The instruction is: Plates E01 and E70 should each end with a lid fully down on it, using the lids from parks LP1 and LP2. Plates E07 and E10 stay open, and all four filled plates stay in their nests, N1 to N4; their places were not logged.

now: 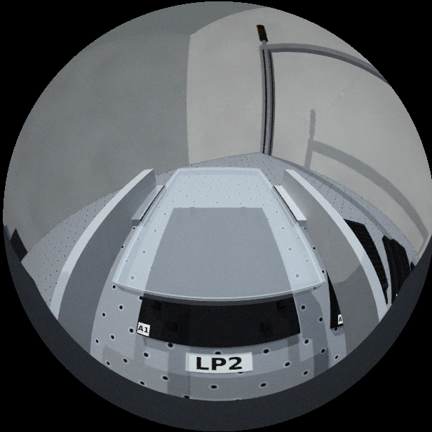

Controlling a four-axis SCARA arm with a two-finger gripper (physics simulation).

Note:
The picture shows: a park LP2 and a LP2 label.

